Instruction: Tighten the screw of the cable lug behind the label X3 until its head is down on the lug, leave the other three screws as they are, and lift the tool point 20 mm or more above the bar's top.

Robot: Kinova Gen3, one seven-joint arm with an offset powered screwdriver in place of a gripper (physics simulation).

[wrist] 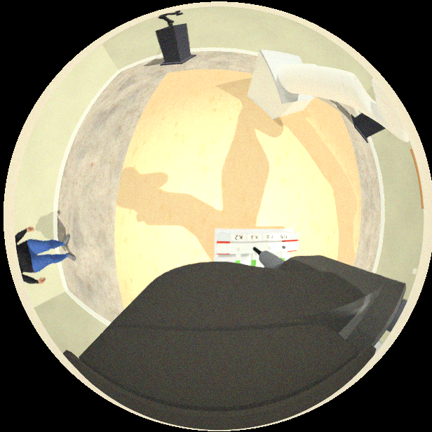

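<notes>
The white terminal bar lies on the table in the lower middle of the wrist view, with red lines and green patches. Its labels appear upside down: K2 at the left, X3 beside it, then two more that are hard to read. The screwdriver reaches in from the lower right, and its dark tip appears at the place in line with X3. The tip covers the lug and screw there, so the height of the screw head and any contact cannot be told. The tool has no fingers to show open or shut.
The dark tool housing hides the near part of the bar. The pale table top carries arm shadows. A white block and the pale arm are at the upper right. A person is at the left, and a dark pedestal stands at the back.
</notes>
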